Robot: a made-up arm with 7 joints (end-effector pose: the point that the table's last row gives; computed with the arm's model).
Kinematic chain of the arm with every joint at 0, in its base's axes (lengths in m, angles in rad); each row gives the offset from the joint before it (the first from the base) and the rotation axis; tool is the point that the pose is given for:
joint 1: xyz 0 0 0.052 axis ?
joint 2: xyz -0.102 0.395 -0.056 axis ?
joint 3: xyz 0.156 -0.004 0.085 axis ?
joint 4: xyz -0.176 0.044 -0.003 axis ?
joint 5: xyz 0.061 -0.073 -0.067 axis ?
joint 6: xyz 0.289 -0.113 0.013 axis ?
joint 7: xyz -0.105 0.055 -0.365 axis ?
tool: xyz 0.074 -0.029 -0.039
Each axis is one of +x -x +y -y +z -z.
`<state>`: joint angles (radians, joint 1 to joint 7).
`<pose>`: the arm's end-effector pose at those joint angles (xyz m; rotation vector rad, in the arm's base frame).
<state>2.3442 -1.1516 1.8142 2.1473 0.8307 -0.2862 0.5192</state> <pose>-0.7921 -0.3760 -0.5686 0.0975 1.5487 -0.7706</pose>
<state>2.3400 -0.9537 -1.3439 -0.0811 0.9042 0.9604 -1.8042</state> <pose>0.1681 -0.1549 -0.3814 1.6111 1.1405 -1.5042</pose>
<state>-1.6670 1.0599 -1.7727 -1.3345 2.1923 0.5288 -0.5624</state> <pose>0.0951 0.0463 0.4209 -2.2894 1.2083 1.2950</pose>
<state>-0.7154 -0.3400 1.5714 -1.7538 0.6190 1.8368 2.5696</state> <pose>-0.0656 0.0674 0.6486 -0.5679 0.3818 2.1658</pose>
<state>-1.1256 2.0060 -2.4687 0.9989 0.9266 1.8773 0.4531</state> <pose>-0.0686 0.3415 0.1912 0.3758 1.1178 1.7480</pose>
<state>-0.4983 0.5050 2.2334 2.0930 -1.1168 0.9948 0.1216</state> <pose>-0.0142 0.5013 0.3108 1.3242 1.1407 2.1598</pose>
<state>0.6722 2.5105 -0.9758 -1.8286 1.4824 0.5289 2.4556</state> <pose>-0.2836 0.0646 -0.2577 1.5046 -1.8197 -0.2994</pose>
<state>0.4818 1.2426 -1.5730 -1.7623 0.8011 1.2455 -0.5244</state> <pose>-0.1491 0.2132 -0.5655 0.5724 -0.0085 -0.6723</pose>
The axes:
joint 1: -x
joint 2: +y
joint 3: +y
joint 4: +z
joint 5: +x
joint 6: +y
joint 7: +x

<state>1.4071 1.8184 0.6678 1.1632 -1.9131 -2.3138 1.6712</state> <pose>-0.0854 0.1086 -1.0524 1.9541 0.5385 1.0350</pose>
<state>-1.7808 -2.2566 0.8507 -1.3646 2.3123 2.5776 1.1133</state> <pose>0.0023 0.4464 0.3658 1.6508 -1.5619 1.7721</pose>
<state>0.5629 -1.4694 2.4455 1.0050 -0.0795 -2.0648 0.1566</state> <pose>0.1091 0.7679 -0.5516 0.6810 -0.8920 0.4697</pose>
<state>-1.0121 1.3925 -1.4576 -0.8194 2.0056 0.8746 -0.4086</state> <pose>-0.0220 0.5042 0.3533 2.4246 -0.4990 0.1205</pose>
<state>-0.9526 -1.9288 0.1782 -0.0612 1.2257 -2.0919 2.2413</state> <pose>-0.3018 -0.3516 0.4989 0.7368 1.6127 -0.8503</pose>
